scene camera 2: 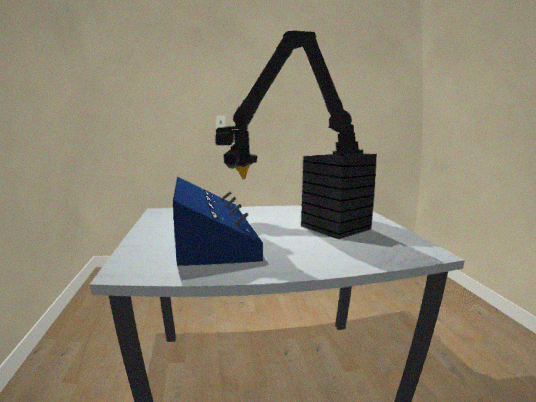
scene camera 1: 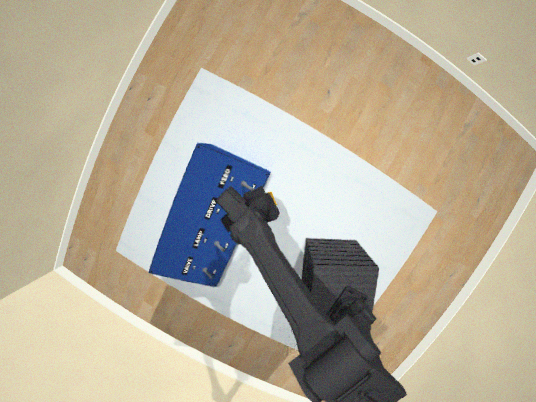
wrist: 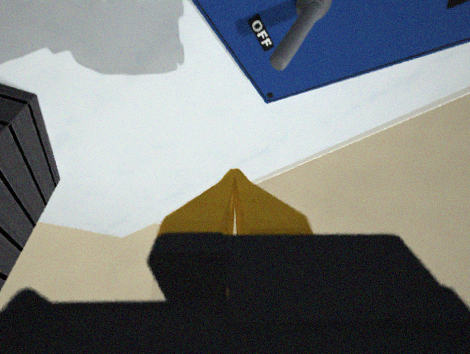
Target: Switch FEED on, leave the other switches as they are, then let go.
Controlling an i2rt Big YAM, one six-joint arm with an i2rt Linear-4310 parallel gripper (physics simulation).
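Pixels of known places: gripper, fingertip midpoint: point(scene camera 2: 244, 179) point(scene camera 1: 270, 193) point(wrist: 234, 176); arm's base, link origin: point(scene camera 2: 347, 154) point(scene camera 1: 346, 306).
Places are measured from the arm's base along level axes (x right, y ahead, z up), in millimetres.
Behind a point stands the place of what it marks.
The blue sloped switch panel point(scene camera 1: 177, 210) {z -117, x -37, y 613 mm} point(scene camera 2: 215, 242) {z -228, x -296, y 501 mm} point(wrist: 380, 30) {z -185, x 173, y 499 mm} stands on the table. The grey FEED lever point(scene camera 1: 246, 185) {z -180, x 141, y 456 mm} point(wrist: 298, 39) {z -173, x 138, y 449 mm} is at the panel's far end and leans toward its lower edge, beside the OFF label point(wrist: 261, 33) {z -218, x 140, y 432 mm}. The LAMP lever point(scene camera 1: 219, 246) {z -178, x -97, y 434 mm} and VALVE lever point(scene camera 1: 208, 272) {z -181, x -213, y 423 mm} also lean toward the lower edge; the arm hides the DRIVE lever in scene camera 1. My gripper point(scene camera 1: 272, 198) {z -119, x 166, y 377 mm} point(scene camera 2: 244, 177) {z -119, x 166, y 377 mm} point(wrist: 234, 176) {z -119, x 166, y 377 mm} is shut and empty, its yellow fingertips together. It points down, above the levers' height near the FEED end, touching no lever.
The white table point(scene camera 1: 325, 170) {z -294, x 320, y 234 mm} point(scene camera 2: 350, 257) {z -294, x -300, y 97 mm} point(wrist: 130, 135) {z -294, x 169, y 189 mm} bears the panel and the black ribbed pedestal point(scene camera 1: 340, 265) {z -33, x 97, y 87 mm} point(scene camera 2: 337, 195) {z -139, x -105, y 78 mm} point(wrist: 25, 150) {z -241, x 84, y 116 mm} under the arm's base. My arm reaches over the panel's lower edge from the pedestal. Beige walls stand beyond the table.
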